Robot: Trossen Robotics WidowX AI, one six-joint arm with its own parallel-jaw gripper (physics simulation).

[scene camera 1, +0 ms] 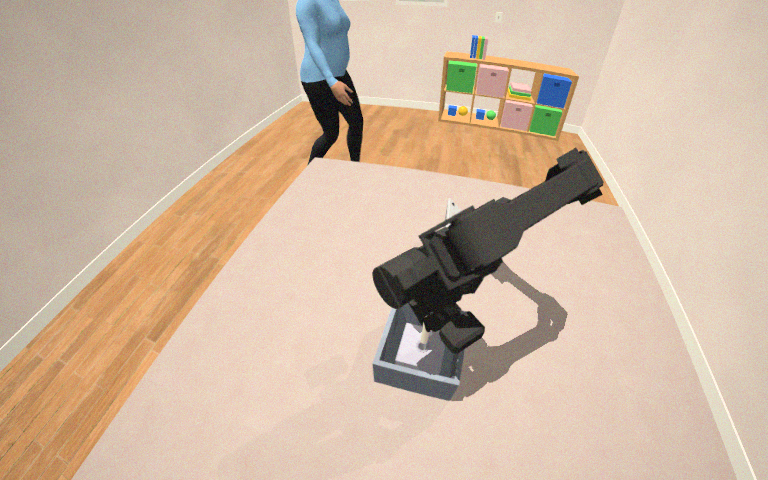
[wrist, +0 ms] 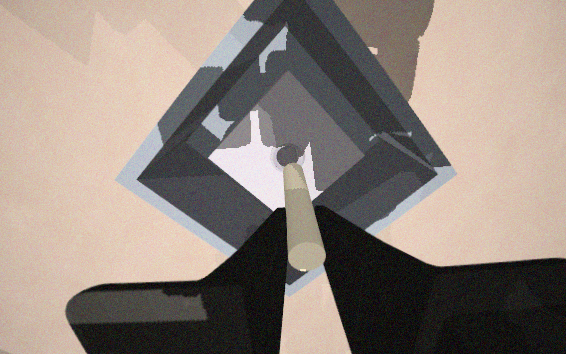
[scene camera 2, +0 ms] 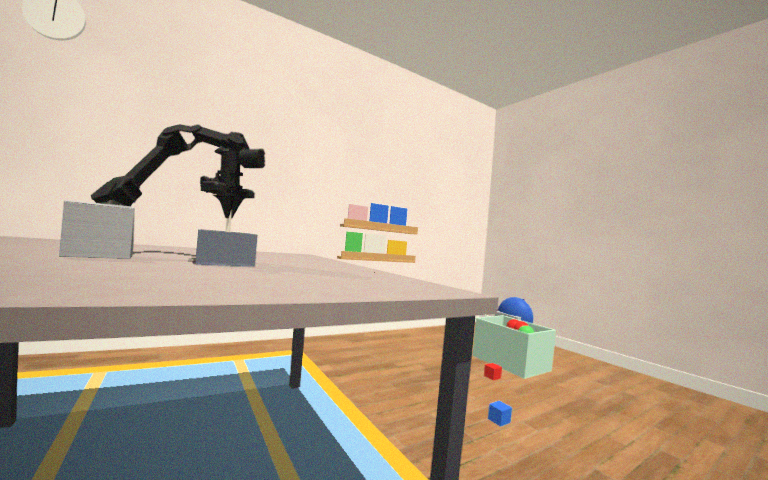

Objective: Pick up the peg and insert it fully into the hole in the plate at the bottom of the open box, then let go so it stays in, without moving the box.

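Where they show: gripper, fingertip midpoint: (scene camera 1: 426, 327) (wrist: 300, 215) (scene camera 2: 228, 218); arm's base, link origin: (scene camera 2: 106, 221).
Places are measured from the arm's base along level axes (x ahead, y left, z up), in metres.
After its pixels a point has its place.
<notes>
The pale beige peg (scene camera 1: 424, 333) {z 0.029, x 0.316, y -0.083 m} (scene camera 2: 228, 224) {z 0.022, x 0.308, y -0.087 m} (wrist: 303, 220) {z 0.055, x 0.304, y -0.076 m} is held near upright by my black gripper (scene camera 1: 428, 323) {z 0.041, x 0.309, y -0.081 m} (scene camera 2: 228, 215) {z 0.041, x 0.309, y -0.081 m} (wrist: 300, 215) {z 0.041, x 0.309, y -0.081 m}, which is shut on it. The open blue-grey box (scene camera 1: 416, 382) {z -0.037, x 0.387, y -0.085 m} (scene camera 2: 226, 249) {z -0.051, x 0.293, y -0.159 m} (wrist: 185, 220) {z -0.001, x 0.269, y -0.151 m} stands on the table below, and the peg's lower part reaches below its rim in scene camera 2. The white plate (scene camera 1: 406, 346) {z -0.040, x 0.313, y -0.113 m} (wrist: 240, 170) {z -0.041, x 0.283, y -0.113 m} lies at the box bottom, partly in shadow. In the wrist view the dark hole (wrist: 287, 155) shows just beyond the peg's lower end. The gap between peg tip and plate cannot be judged.
A grey block (scene camera 2: 96, 229) {z -0.023, x -0.016, y -0.051 m} (scene camera 1: 450, 208) {z 0.043, x -0.046, y -0.043 m} carries the arm's base, mostly hidden by the arm in scene camera 1. The table (scene camera 2: 249, 321) {z -0.124, x 0.226, y -0.675 m} has its edge well away from the box. A person (scene camera 1: 323, 45) stands beyond the table, with a cube shelf (scene camera 1: 509, 61) behind.
</notes>
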